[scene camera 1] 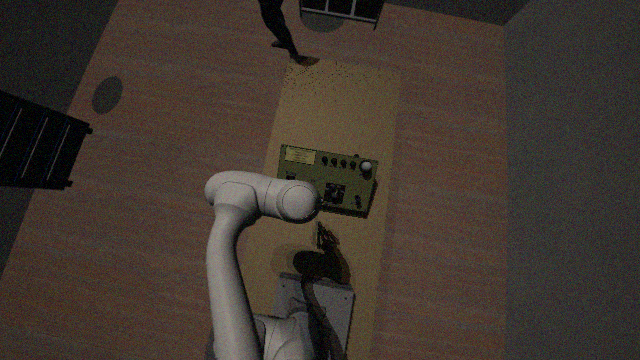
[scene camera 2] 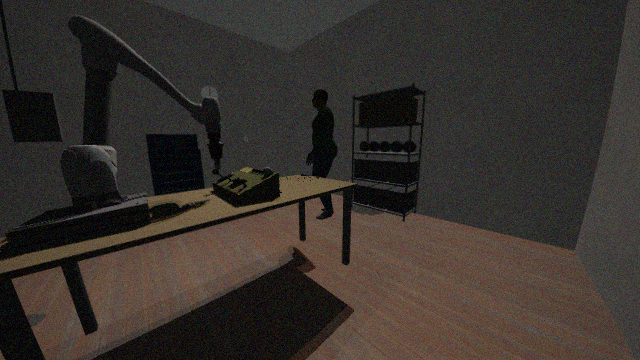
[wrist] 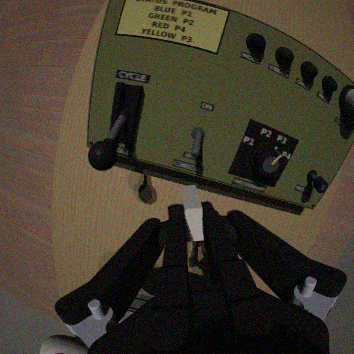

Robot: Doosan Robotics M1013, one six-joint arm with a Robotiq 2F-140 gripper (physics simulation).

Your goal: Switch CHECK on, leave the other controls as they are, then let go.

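Frame: origin at the arm's base, x back, y left, z down, level; metres.
Seen in the pictures: gripper, fingertip midpoint: (scene camera 2: pixel 218 169) (wrist: pixel 189 197); arm's base at its link origin: (scene camera 1: pixel 303 320) (scene camera 2: pixel 99 205).
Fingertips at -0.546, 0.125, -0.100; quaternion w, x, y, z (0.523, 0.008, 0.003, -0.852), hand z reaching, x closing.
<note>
Pixels of each thing's top centre, then the offset from my fingertips to it, as dx, dy, dz. "*": a spot on its surface instead. Level surfaces: height alone.
- table at its surface level: dz +0.172
- grey toggle switch at its top centre: (wrist: pixel 198 143) -0.061, +0.008, +0.046
- second small toggle at its top centre: (wrist: pixel 325 182) -0.096, -0.229, +0.040
- black-knobbed CYCLE lever at its top centre: (wrist: pixel 96 156) -0.003, +0.123, +0.007
- rotary selector at its top centre: (wrist: pixel 273 161) (scene camera 1: pixel 334 193) -0.083, -0.110, +0.048
- white-topped knob at a spot on its surface: (scene camera 1: pixel 366 166) * -0.243, -0.217, -0.016
A sloped green control box (scene camera 1: pixel 306 171) (scene camera 2: pixel 264 190) (wrist: pixel 167 95) stands on the table (scene camera 1: pixel 340 110) (scene camera 2: pixel 320 185). In the wrist view a grey toggle switch (wrist: pixel 197 142) stands mid-panel, with ON above it and blurred labels below; I cannot read whether they say CHECK, nor tell its position surely. A second small toggle (wrist: pixel 315 181) is at the lower right. My gripper (scene camera 2: pixel 216 171) (wrist: pixel 189 197) is shut and empty, its tips low beside the box's front edge, below the grey toggle in the wrist view. In scene camera 1 the arm hides the gripper.
The panel also has a black-knobbed CYCLE lever (wrist: pixel 102 154), a rotary selector (wrist: pixel 270 164) pointing near P4, several dark lamps and a white-topped knob (scene camera 1: pixel 366 166). A person (scene camera 2: pixel 324 130) stands beyond the table near a shelf rack (scene camera 2: pixel 353 145).
</note>
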